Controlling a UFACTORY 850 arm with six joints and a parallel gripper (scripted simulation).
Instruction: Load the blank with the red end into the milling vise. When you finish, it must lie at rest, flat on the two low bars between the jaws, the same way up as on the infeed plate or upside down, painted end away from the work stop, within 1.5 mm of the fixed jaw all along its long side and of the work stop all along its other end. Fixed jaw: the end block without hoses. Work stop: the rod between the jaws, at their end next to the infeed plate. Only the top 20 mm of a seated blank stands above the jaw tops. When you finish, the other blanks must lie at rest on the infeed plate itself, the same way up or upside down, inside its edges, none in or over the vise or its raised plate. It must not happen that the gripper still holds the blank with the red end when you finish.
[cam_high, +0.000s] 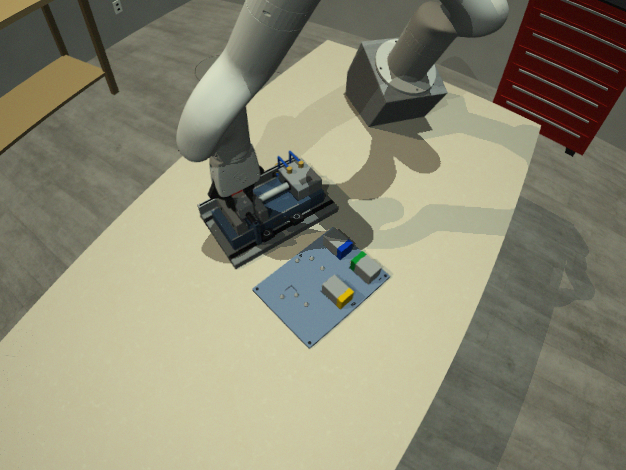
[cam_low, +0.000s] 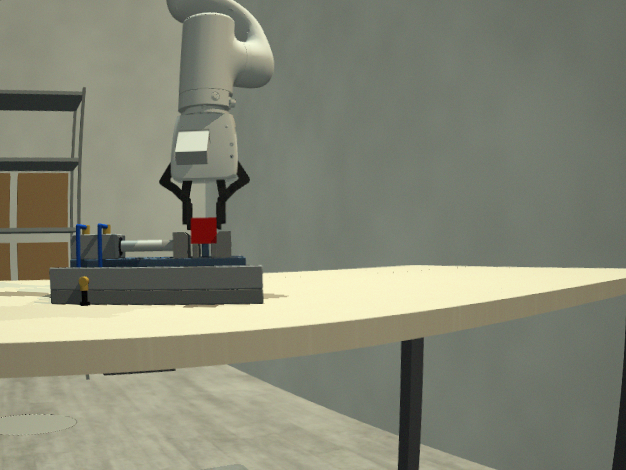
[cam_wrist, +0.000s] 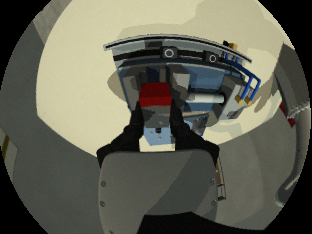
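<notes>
The red-ended blank is 20 mm below my hand. Also, from my hand: moving jaw: 30 mm behind, 20 mm to the left, 40 mm below; hose-side block: 150 mm behind, 70 mm to the left, 40 mm below; fixed jaw: 30 mm ahead, 10 mm to the right, 40 mm below.
</notes>
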